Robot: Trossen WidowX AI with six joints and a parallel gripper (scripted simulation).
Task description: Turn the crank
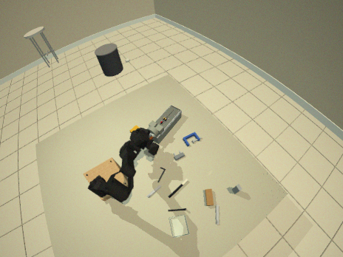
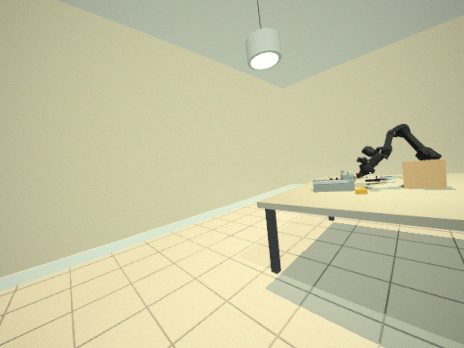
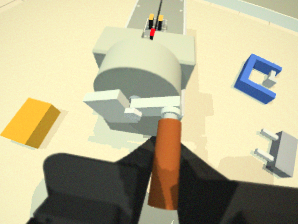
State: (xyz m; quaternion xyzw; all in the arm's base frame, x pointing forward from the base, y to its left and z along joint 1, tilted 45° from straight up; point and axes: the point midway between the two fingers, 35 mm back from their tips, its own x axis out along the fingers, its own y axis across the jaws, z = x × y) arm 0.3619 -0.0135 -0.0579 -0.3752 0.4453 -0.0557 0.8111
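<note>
Now: gripper tip 20 mm past the brown crank handle and 20 mm below it. The rest, counted from my gripper tip: red pointer (120 mm ahead, 60 mm to the left, 10 mm above); grey clamp (70 mm ahead, 150 mm to the right, 70 mm below); orange block (30 mm behind, 180 mm to the left, 60 mm below).
</note>
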